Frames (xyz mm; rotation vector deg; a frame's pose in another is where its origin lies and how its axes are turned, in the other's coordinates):
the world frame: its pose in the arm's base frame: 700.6 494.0 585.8 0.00 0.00 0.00
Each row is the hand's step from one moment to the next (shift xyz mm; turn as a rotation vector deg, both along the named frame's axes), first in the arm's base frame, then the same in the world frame.
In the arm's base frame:
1: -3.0 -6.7 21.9 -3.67 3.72 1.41
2: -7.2 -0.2 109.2 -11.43 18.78 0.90
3: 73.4 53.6 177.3 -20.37 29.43 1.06
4: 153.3 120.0 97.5 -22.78 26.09 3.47
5: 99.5 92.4 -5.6 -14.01 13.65 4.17
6: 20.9 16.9 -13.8 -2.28 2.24 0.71
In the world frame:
1: -3.0 -6.7 21.9 -3.67 3.72 1.41
2: -7.2 -0.2 109.2 -11.43 18.78 0.90
3: 73.4 53.6 177.3 -20.37 29.43 1.06
4: 153.3 120.0 97.5 -22.78 26.09 3.47
5: 99.5 92.4 -5.6 -14.01 13.65 4.17
6: 20.9 16.9 -13.8 -2.28 2.24 0.71

